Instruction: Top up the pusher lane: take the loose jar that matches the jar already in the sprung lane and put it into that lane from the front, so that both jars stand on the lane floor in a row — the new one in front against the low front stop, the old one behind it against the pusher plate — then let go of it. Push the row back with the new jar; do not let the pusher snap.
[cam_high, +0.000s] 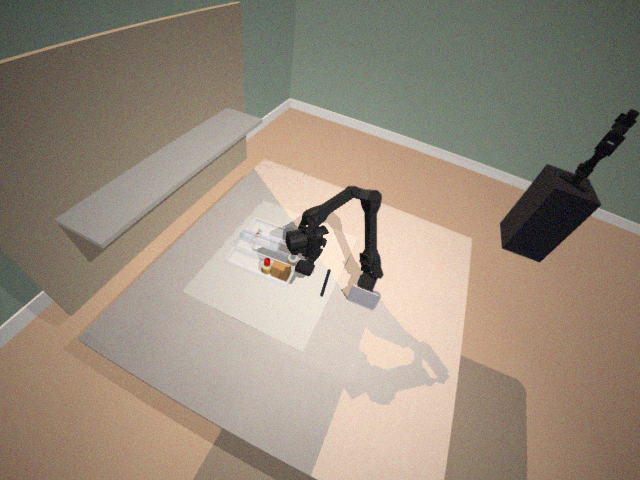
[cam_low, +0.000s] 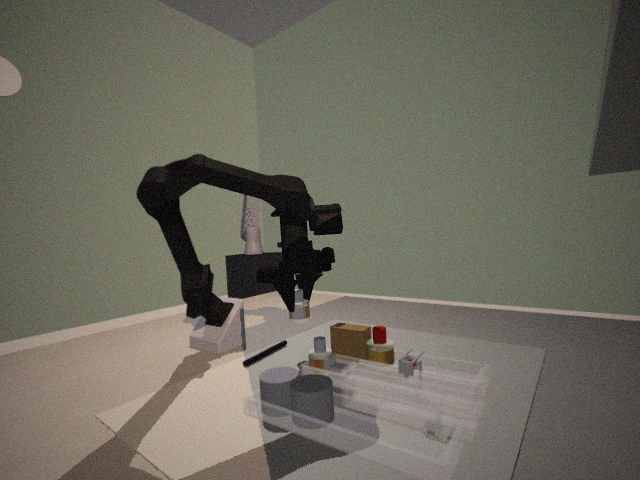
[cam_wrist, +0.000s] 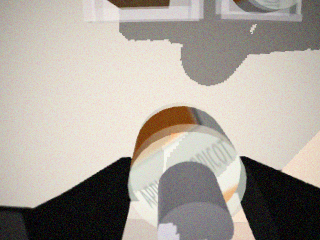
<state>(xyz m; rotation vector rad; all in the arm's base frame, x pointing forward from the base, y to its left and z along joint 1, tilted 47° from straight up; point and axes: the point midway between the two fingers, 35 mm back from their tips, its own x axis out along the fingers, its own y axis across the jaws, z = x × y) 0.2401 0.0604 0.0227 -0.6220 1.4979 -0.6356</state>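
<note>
Now: gripper tip 11 cm short of the brown box, 2 cm to the right of it and 7 cm above it. The rest, counted from my gripper tip: grey pusher plate: 21 cm ahead, 9 cm to the right, 6 cm below; clear pusher lane: 25 cm ahead, 8 cm to the right, 8 cm below; black stick: 8 cm behind, 3 cm to the right, 10 cm below.
</note>
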